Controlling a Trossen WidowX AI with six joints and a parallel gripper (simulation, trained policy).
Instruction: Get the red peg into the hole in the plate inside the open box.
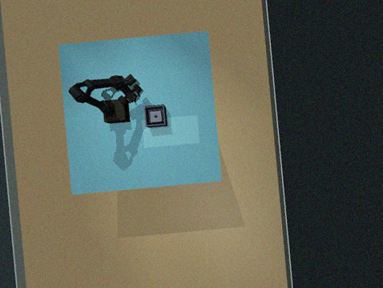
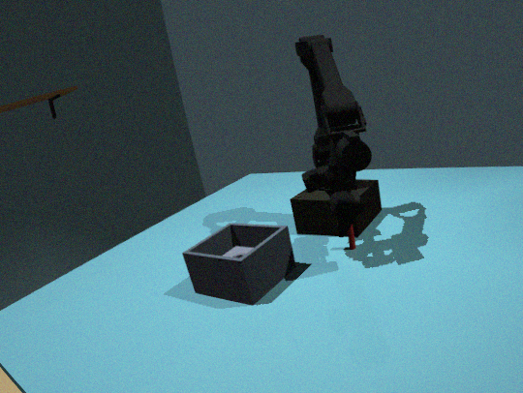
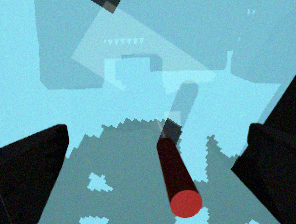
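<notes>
The red peg is 2 cm to the left of my gripper tip, 2 cm below it and 2 cm behind it. From my gripper tip the other things lie so: pale plate: 18 cm to the right, 13 cm ahead, 1 cm below; dark box: 18 cm to the right, 13 cm ahead, 3 cm below.
</notes>
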